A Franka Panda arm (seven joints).
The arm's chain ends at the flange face. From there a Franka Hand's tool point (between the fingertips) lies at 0.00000 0.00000 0.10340 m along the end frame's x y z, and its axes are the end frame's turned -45 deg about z.
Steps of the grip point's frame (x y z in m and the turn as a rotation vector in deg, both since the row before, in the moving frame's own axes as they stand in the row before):
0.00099 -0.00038 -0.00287 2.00 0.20 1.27
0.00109 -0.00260 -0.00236 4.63 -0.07 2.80
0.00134 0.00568 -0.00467 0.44 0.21 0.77
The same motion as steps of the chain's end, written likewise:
0.00270 0.00186 -0.00281 1.56 -1.27 1.27
0.00478 0.00335 -0.00202 3.22 -3.32 2.80
0.00525 0.00390 -0.00467 0.46 -0.16 0.77

